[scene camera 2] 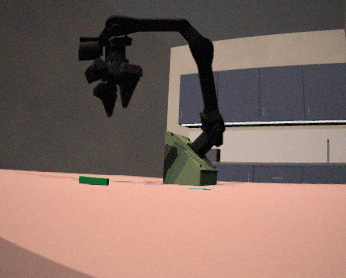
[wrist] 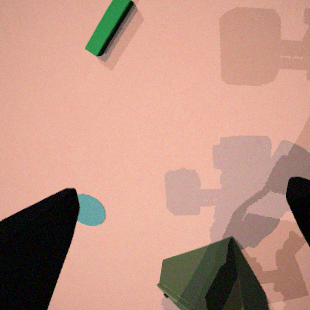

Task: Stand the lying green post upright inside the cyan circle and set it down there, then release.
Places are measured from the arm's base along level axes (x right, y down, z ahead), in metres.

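Pixels of known places: gripper, between the fingertips: (scene camera 2: 116, 112) (wrist: 184, 193); arm's base, origin of its link: (scene camera 2: 196, 151).
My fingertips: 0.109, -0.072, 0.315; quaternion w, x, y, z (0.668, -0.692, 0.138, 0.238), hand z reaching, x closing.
Ahead of a thing's pixels: the offset from my fingertips to its top centre, as dx, dy, dz. "pt": to the spot under its first point. Level surfaces: height alone.
The green post @[-0.025, +0.165, +0.111] (scene camera 2: 94, 180) (wrist: 109, 27) lies on its side on the table, left of the arm's base in the scene view and at the top of the wrist view, where its far end is cut off. The cyan circle @[pt -0.213, +0.183, -0.053] (scene camera 2: 199, 189) (wrist: 92, 210) is flat on the table; in the wrist view the left finger hides part of its edge. My gripper (scene camera 2: 117, 112) (wrist: 184, 193) is open and empty, with its fingers pointing down. It hangs high above the table, with the post well below it.
The camouflage-green arm base (scene camera 2: 192, 167) (wrist: 200, 275) stands on the pink table @[dy +0.182] (scene camera 2: 175, 230) (wrist: 60, 110), close to the circle. Shadows of the arm fall across the right of the wrist view. Blue-grey cabinets (scene camera 2: 280, 95) stand in the background.
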